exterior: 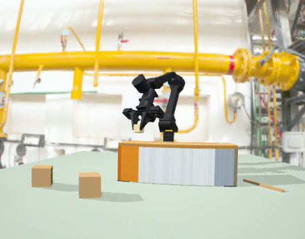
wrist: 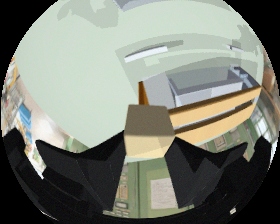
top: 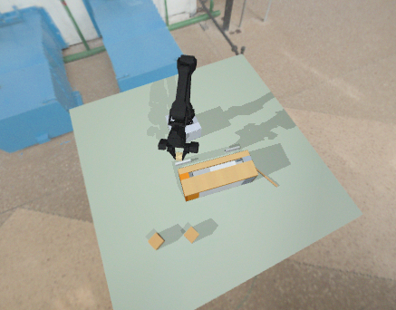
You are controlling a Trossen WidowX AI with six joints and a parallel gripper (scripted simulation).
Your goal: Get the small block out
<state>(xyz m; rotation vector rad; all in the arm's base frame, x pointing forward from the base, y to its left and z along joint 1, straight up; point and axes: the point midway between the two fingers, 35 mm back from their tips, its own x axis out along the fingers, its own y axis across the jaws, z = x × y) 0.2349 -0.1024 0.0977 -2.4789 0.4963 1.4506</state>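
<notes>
Right now the tan block is 10 mm to the left of my gripper tip, 10 mm behind it and 10 mm above it. Also, from my gripper tip: thin wooden stick (450 mm to the left, 170 mm below, 170 mm ahead); then box (170 mm to the left, 110 mm below, 60 mm ahead).
</notes>
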